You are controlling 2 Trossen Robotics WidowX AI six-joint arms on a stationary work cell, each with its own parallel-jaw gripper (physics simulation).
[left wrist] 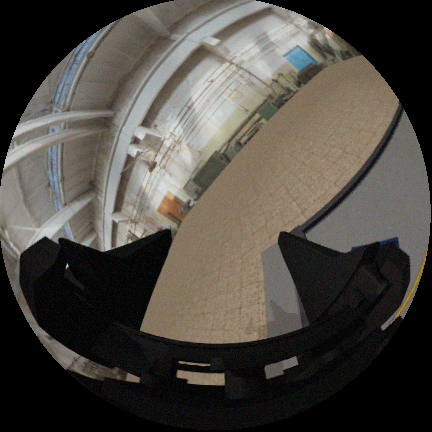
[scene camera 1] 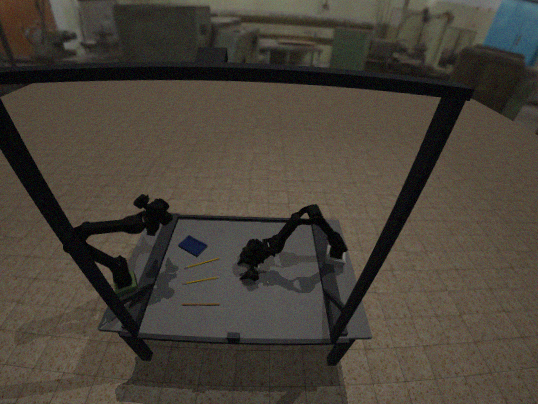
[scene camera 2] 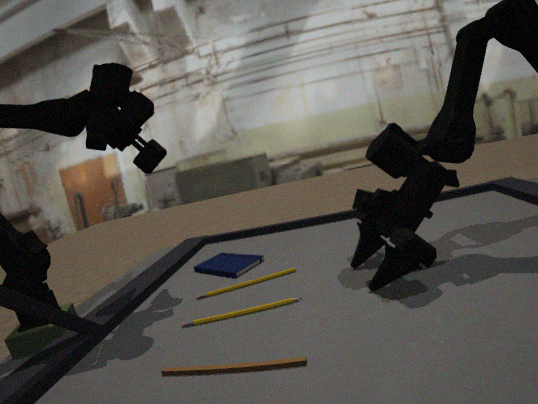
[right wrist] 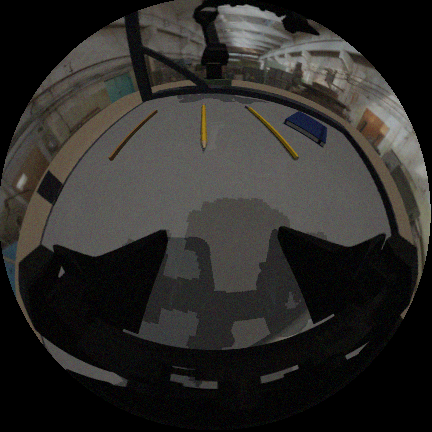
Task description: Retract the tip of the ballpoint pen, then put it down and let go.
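Where they show: left gripper, fingertip midpoint: (left wrist: 226, 236) (scene camera 2: 137, 140); right gripper, fingertip midpoint: (scene camera 1: 239, 271) (scene camera 2: 361, 277) (right wrist: 223, 234); left arm's base, link origin: (scene camera 1: 124, 281) (right wrist: 213, 78); right arm's base, link origin: (scene camera 1: 336, 253).
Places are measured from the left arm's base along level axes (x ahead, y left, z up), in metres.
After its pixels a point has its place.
Observation:
The ballpoint pen is mostly hidden by my right gripper (scene camera 1: 245, 266) {x 0.535, y -0.180, z -0.037 m} (scene camera 2: 363, 278) {x 0.535, y -0.180, z -0.037 m} (right wrist: 223, 231) {x 0.535, y -0.180, z -0.037 m}. A pale streak that looks like the pen (right wrist: 292, 331) {x 0.627, y -0.160, z -0.029 m} lies low in the right wrist view, beside the finger at the picture's right. A small pale piece also shows through a gap in the gripper in scene camera 2. Which end of the pen is which, and the state of its tip, cannot be seen. My right gripper is open and empty, pointing down low over the table. My left gripper (scene camera 1: 150, 216) (scene camera 2: 125, 150) (left wrist: 226, 236) {x 0.259, y 0.178, z 0.282 m} is open and empty, raised near the table's far left corner.
A blue book (scene camera 1: 192, 245) {x 0.378, y 0.094, z -0.028 m} (scene camera 2: 227, 264) {x 0.376, y 0.077, z -0.028 m} (right wrist: 306, 128) {x 0.410, y 0.045, z -0.028 m}, two yellow pencils (scene camera 1: 202, 263) {x 0.386, y -0.044, z -0.036 m} (scene camera 2: 247, 283) {x 0.384, y -0.043, z -0.035 m} (right wrist: 272, 132) {x 0.415, y -0.049, z -0.037 m} (scene camera 1: 201, 280) {x 0.344, y -0.142, z -0.033 m} (scene camera 2: 245, 312) {x 0.350, y -0.144, z -0.036 m} (right wrist: 203, 125) {x 0.380, y -0.149, z -0.033 m} and an orange-brown stick (scene camera 1: 201, 304) {x 0.298, y -0.265, z -0.034 m} (scene camera 2: 234, 367) {x 0.300, y -0.267, z -0.033 m} (right wrist: 132, 135) {x 0.319, y -0.269, z -0.038 m} lie on the grey table (scene camera 1: 270, 320) {x 0.541, y -0.485, z -0.040 m}. Dark frame posts (scene camera 1: 400, 210) {x 0.719, y -0.697, z 0.719 m} stand at its sides.

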